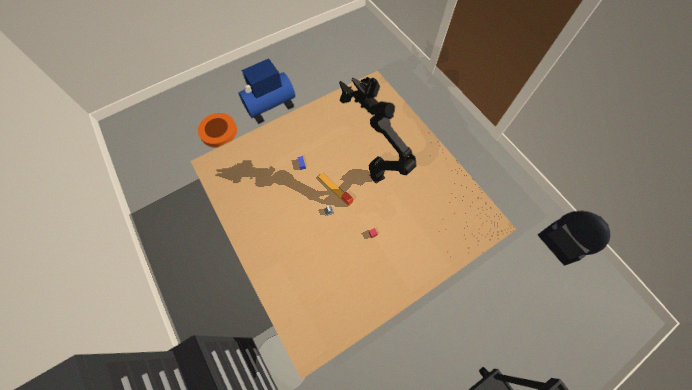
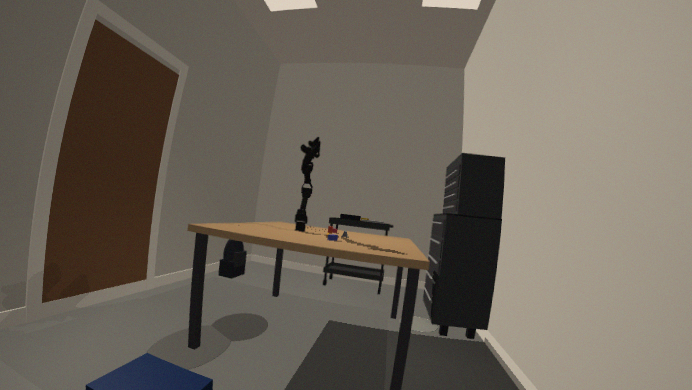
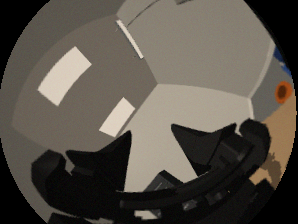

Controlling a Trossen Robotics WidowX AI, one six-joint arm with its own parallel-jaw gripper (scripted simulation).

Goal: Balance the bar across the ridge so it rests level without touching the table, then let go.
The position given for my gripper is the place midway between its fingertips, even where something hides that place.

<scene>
My gripper (image 1: pixel 345 80) is open, holding nothing.
My gripper also shows in image 3 (image 3: pixel 151 130).
</scene>
